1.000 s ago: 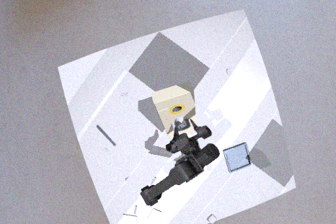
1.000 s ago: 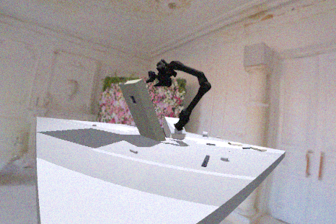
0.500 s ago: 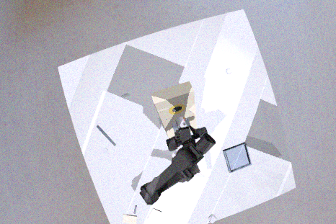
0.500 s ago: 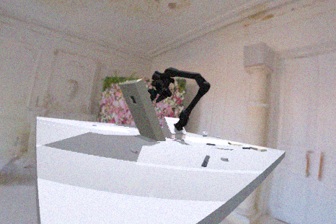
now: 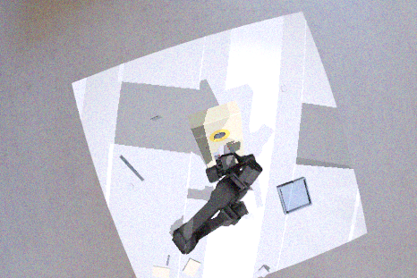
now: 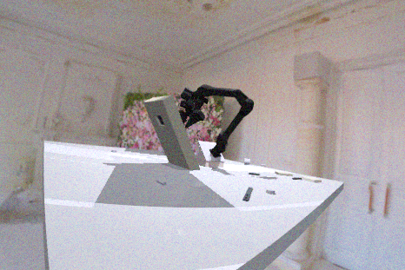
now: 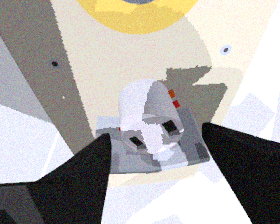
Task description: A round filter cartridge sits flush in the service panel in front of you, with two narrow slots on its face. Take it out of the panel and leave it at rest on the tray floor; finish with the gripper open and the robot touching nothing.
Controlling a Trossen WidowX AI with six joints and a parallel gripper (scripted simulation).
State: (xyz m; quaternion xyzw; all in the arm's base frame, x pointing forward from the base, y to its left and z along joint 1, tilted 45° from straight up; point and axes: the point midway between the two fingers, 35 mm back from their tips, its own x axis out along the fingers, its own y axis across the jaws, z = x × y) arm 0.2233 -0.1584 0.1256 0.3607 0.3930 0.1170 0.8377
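Now: the round filter cartridge 1 cm ahead of my gripper tip and 2 cm below it. Also, from my gripper tip: cream service panel (6 cm ahead, 4 cm below); then blue-grey square tray (36 cm behind, 25 cm to the right, 19 cm below).
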